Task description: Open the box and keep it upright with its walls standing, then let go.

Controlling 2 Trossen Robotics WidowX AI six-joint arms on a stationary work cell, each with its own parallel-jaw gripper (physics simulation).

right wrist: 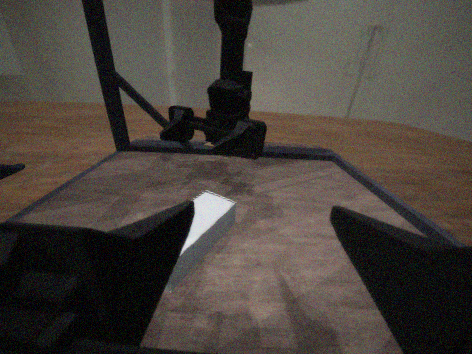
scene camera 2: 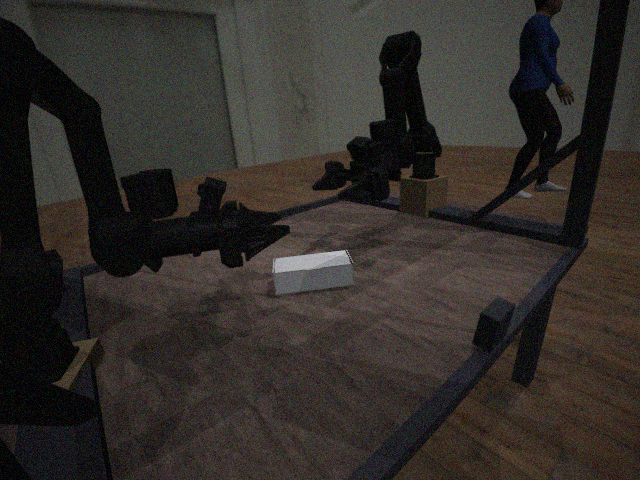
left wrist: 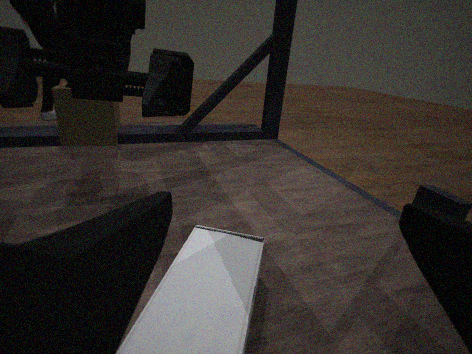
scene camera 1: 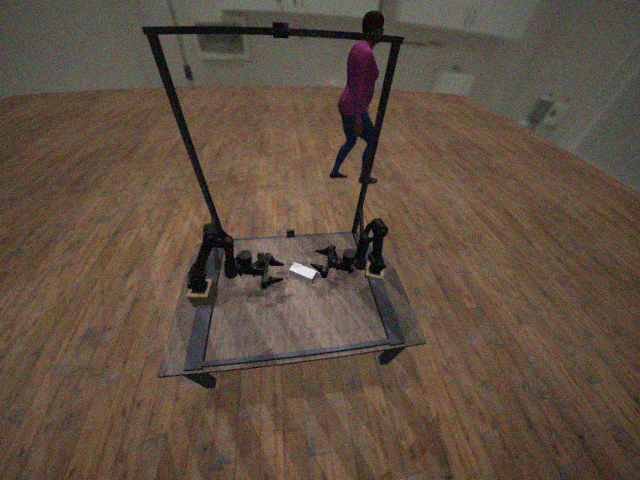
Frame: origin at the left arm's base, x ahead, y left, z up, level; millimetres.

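Where they show: left gripper, fingertip midpoint: [right wrist: 185, 143] [scene camera 2: 285, 222] [left wrist: 284, 208] [scene camera 1: 312, 257]; right gripper, fingertip midpoint: [right wrist: 262, 210] [scene camera 2: 325, 192] [left wrist: 78, 106] [scene camera 1: 283, 271]; left arm's base, origin of the base link: [scene camera 2: 44, 368] [scene camera 1: 375, 270]; right arm's base, origin of the base link: [scene camera 2: 423, 177] [scene camera 1: 199, 287].
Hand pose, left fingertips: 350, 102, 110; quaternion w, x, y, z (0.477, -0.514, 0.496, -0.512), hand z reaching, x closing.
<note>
Things, the pixels of their centre, and the offset from my left fingertips, as dx, dy, dz. Level surfaces: height alone.
- white oblong box, body centre: [left wrist: 203, 314] [right wrist: 191, 230] [scene camera 2: 312, 271] [scene camera 1: 302, 272] +45, +34, -115
- wood-patterned table, its level: dz -137
- small dark block, body centre: [scene camera 2: 493, 324] [left wrist: 436, 212] [scene camera 1: 290, 233] +216, -230, -106
A white oblong box [scene camera 1: 302, 271] [scene camera 2: 312, 273] [left wrist: 205, 285] [right wrist: 212, 215] lies flat on the table with its lid closed. My left gripper [scene camera 1: 316, 258] [scene camera 2: 283, 223] [left wrist: 284, 208] is open and empty, above and beside one end of the box. In the left wrist view the box shows between its fingers, nearer the left-hand finger, and its near end is cut off. My right gripper [scene camera 1: 282, 272] [scene camera 2: 329, 191] [right wrist: 262, 210] is open and empty, apart from the box's other end. In the right wrist view its left-hand finger hides part of the box.
The wood-patterned table [scene camera 1: 299, 325] [scene camera 2: 289, 372] has a dark frame edge. A small dark block [scene camera 1: 290, 233] [scene camera 2: 493, 323] sits on that edge. Tall dark posts [scene camera 1: 180, 124] [scene camera 2: 594, 118] rise at the table's side. A person [scene camera 1: 357, 82] [scene camera 2: 537, 67] stands beyond the table.
</note>
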